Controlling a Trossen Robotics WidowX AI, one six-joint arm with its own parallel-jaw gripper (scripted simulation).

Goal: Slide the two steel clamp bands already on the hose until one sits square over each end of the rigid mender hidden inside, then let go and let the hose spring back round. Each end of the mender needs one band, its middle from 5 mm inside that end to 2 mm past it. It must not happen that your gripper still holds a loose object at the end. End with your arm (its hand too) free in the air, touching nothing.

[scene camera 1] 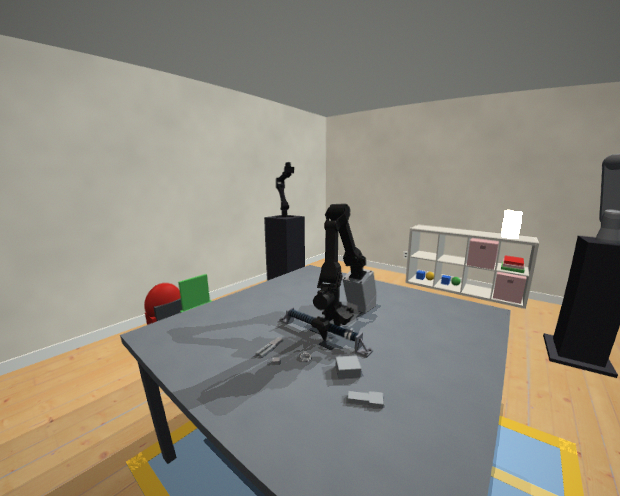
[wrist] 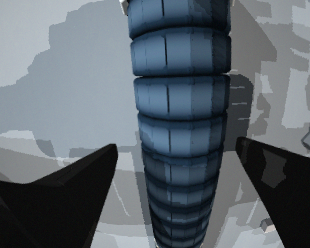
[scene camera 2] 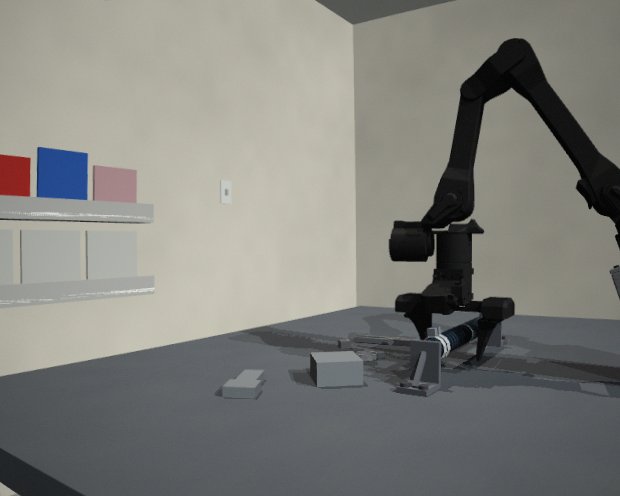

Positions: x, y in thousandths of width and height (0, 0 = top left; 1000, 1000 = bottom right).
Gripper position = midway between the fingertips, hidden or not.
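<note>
You'd see a grey block (scene camera 2: 557, 743) here, though it's out of frame in the wrist view, and there's a hose stand (scene camera 2: 693, 711) too. As for the gripper (scene camera 2: 730, 721), (wrist: 573, 595), that's in view as well.
</note>
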